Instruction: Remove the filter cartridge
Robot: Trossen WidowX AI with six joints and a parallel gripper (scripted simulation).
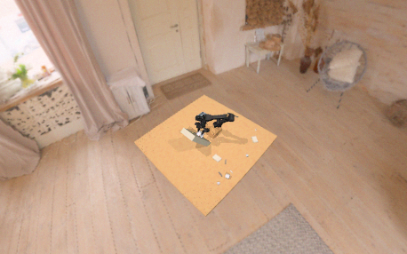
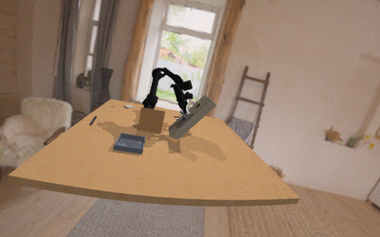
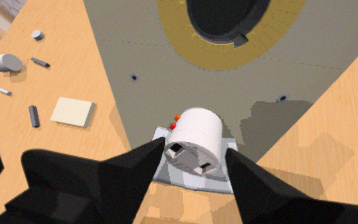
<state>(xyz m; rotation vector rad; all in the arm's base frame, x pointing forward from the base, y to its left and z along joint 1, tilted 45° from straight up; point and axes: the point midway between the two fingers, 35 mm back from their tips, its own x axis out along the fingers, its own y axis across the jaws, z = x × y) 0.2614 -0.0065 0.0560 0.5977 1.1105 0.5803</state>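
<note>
Right now the grey service panel is 50 mm ahead of my gripper tip and 20 mm below it. Also, from my gripper tip: blue-grey tray (280 mm behind, 320 mm to the right, 170 mm below); then round filter cartridge (right at my gripper tip).
</note>
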